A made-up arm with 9 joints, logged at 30 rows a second.
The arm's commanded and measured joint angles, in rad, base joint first. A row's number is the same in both.
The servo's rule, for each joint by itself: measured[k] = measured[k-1] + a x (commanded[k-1-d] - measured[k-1]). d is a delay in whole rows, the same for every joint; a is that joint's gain. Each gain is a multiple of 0.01, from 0.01 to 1. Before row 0 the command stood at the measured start. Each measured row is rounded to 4 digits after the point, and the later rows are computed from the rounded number. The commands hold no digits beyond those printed.
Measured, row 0:
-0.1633, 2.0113, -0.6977, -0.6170, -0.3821, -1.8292, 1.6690, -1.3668, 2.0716
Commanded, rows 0 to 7:
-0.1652, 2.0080, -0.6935, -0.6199, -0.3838, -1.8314, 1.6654, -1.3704, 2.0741
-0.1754, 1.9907, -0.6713, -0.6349, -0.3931, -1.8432, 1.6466, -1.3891, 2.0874
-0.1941, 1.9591, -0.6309, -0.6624, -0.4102, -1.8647, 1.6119, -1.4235, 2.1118
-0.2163, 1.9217, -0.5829, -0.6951, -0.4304, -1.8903, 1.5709, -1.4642, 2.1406
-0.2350, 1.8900, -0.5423, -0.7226, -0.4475, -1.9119, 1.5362, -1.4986, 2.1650
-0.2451, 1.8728, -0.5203, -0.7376, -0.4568, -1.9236, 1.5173, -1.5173, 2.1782
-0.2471, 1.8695, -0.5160, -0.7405, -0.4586, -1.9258, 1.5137, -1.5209, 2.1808
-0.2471, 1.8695, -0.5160, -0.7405, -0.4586, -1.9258, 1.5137, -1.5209, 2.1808
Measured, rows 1 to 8:
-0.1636, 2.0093, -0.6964, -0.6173, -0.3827, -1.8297, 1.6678, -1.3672, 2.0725
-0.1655, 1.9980, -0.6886, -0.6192, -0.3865, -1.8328, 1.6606, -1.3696, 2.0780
-0.1701, 1.9743, -0.6707, -0.6240, -0.3953, -1.8401, 1.6440, -1.3755, 2.0905
-0.1775, 1.9422, -0.6435, -0.6318, -0.4083, -1.8516, 1.6191, -1.3853, 2.1090
-0.1867, 1.9104, -0.6121, -0.6418, -0.4228, -1.8655, 1.5909, -1.3978, 2.1297
-0.1960, 1.8875, -0.5836, -0.6523, -0.4354, -1.8789, 1.5659, -1.4109, 2.1476
-0.2042, 1.8765, -0.5626, -0.6620, -0.4440, -1.8897, 1.5482, -1.4230, 2.1599
-0.2111, 1.8722, -0.5482, -0.6706, -0.4494, -1.8980, 1.5365, -1.4338, 2.1676
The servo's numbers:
d 0
a 0.16 0.61 0.31 0.11 0.37 0.23 0.34 0.11 0.37

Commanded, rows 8 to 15:
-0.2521, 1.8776, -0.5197, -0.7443, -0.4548, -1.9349, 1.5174, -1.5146, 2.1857
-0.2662, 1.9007, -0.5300, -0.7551, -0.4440, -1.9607, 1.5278, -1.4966, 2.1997
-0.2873, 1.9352, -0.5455, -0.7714, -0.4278, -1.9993, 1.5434, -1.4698, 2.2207
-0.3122, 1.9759, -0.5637, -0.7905, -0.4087, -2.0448, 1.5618, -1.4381, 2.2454
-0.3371, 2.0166, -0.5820, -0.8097, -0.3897, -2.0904, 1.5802, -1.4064, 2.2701
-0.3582, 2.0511, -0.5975, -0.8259, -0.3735, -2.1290, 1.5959, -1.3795, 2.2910
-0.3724, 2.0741, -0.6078, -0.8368, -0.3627, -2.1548, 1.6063, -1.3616, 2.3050
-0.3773, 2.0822, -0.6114, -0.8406, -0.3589, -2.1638, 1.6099, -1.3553, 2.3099
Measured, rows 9 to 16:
-0.2177, 1.8755, -0.5394, -0.6787, -0.4514, -1.9065, 1.5300, -1.4427, 2.1743
-0.2255, 1.8909, -0.5365, -0.6871, -0.4487, -1.9190, 1.5293, -1.4486, 2.1837
-0.2354, 1.9179, -0.5393, -0.6964, -0.4410, -1.9375, 1.5341, -1.4509, 2.1974
-0.2477, 1.9533, -0.5469, -0.7068, -0.4290, -1.9622, 1.5435, -1.4495, 2.2152
-0.2620, 1.9919, -0.5578, -0.7181, -0.4145, -1.9917, 1.5560, -1.4448, 2.2355
-0.2774, 2.0280, -0.5701, -0.7300, -0.3993, -2.0233, 1.5696, -1.4376, 2.2560
-0.2926, 2.0561, -0.5818, -0.7417, -0.3858, -2.0535, 1.5821, -1.4292, 2.2741
-0.3062, 2.0720, -0.5910, -0.7526, -0.3758, -2.0789, 1.5916, -1.4211, 2.2873

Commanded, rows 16 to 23:
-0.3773, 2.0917, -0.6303, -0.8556, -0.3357, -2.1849, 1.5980, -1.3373, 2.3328
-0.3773, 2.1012, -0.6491, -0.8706, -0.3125, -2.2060, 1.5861, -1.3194, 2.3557
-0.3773, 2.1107, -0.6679, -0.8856, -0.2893, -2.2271, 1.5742, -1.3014, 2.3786
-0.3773, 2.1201, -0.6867, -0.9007, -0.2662, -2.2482, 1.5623, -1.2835, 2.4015
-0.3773, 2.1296, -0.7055, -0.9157, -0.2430, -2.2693, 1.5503, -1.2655, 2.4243
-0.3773, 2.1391, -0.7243, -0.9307, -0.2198, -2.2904, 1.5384, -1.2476, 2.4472
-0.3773, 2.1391, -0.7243, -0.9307, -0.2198, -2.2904, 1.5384, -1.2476, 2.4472
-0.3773, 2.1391, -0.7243, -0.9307, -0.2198, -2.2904, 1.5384, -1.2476, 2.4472
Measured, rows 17 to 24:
-0.3176, 2.0840, -0.6032, -0.7639, -0.3610, -2.1033, 1.5938, -1.4119, 2.3041
-0.3272, 2.0945, -0.6174, -0.7756, -0.3431, -2.1269, 1.5912, -1.4017, 2.3232
-0.3352, 2.1044, -0.6331, -0.7877, -0.3232, -2.1499, 1.5854, -1.3907, 2.3437
-0.3419, 2.1140, -0.6497, -0.8001, -0.3021, -2.1725, 1.5775, -1.3789, 2.3651
-0.3476, 2.1235, -0.6670, -0.8128, -0.2802, -2.1948, 1.5683, -1.3664, 2.3870
-0.3524, 2.1330, -0.6848, -0.8258, -0.2579, -2.2168, 1.5581, -1.3533, 2.4093
-0.3564, 2.1367, -0.6970, -0.8373, -0.2438, -2.2337, 1.5514, -1.3417, 2.4233
-0.3597, 2.1382, -0.7055, -0.8476, -0.2349, -2.2467, 1.5470, -1.3313, 2.4321

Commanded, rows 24 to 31:
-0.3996, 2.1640, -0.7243, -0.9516, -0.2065, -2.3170, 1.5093, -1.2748, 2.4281
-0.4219, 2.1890, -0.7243, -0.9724, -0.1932, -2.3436, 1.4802, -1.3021, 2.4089
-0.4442, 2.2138, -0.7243, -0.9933, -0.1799, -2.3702, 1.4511, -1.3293, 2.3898
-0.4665, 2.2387, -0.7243, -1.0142, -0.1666, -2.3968, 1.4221, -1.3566, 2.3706
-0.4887, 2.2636, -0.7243, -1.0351, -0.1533, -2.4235, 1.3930, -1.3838, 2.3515
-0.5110, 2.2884, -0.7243, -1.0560, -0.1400, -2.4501, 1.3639, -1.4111, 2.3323
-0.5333, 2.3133, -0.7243, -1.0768, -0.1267, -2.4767, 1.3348, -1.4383, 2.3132
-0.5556, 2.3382, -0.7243, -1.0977, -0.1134, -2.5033, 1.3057, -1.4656, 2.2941
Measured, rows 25 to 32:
-0.3661, 2.1539, -0.7113, -0.8590, -0.2244, -2.2629, 1.5342, -1.3251, 2.4306
-0.3750, 2.1753, -0.7153, -0.8715, -0.2129, -2.2815, 1.5158, -1.3226, 2.4226
-0.3861, 2.1988, -0.7181, -0.8849, -0.2007, -2.3019, 1.4938, -1.3233, 2.4105
-0.3990, 2.2231, -0.7200, -0.8991, -0.1881, -2.3237, 1.4694, -1.3270, 2.3957
-0.4134, 2.2478, -0.7213, -0.9141, -0.1752, -2.3467, 1.4434, -1.3332, 2.3793
-0.4290, 2.2726, -0.7222, -0.9297, -0.1622, -2.3705, 1.4164, -1.3418, 2.3619
-0.4457, 2.2974, -0.7229, -0.9459, -0.1491, -2.3949, 1.3887, -1.3524, 2.3439
-0.4633, 2.3223, -0.7233, -0.9626, -0.1359, -2.4198, 1.3605, -1.3649, 2.3255

